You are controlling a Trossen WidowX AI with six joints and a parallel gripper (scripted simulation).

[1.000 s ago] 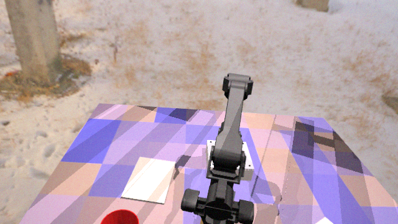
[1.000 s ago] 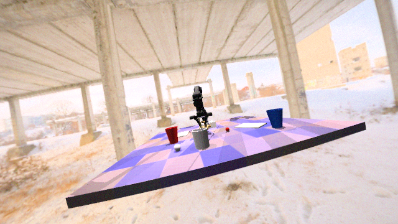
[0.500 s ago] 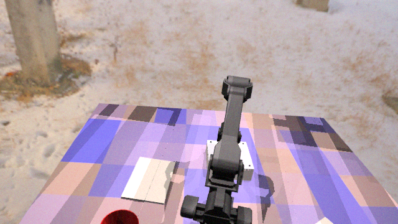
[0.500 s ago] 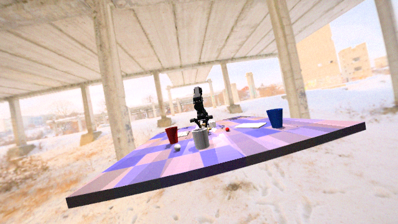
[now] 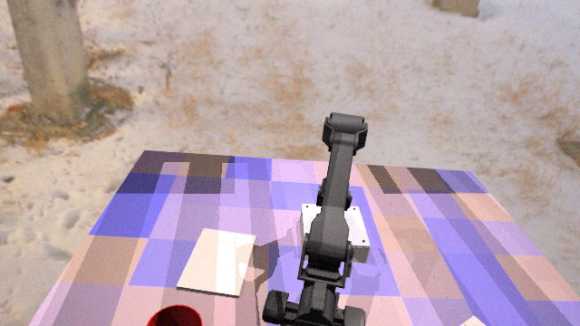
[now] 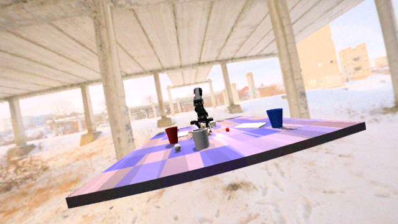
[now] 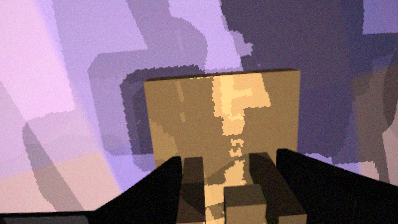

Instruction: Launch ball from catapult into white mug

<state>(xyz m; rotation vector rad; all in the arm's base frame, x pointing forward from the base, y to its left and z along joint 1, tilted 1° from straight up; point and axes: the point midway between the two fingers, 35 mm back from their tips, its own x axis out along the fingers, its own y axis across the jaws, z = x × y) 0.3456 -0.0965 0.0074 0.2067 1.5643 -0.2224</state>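
The red ball lies 180 mm to the left of my gripper tip, 60 mm ahead of it and 20 mm below it. Also, from my gripper tip: red cup: 250 mm to the right, 30 mm ahead; tan wooden catapult: 60 mm behind, 40 mm to the left, 20 mm above; white mug: 270 mm ahead, 70 mm to the right.
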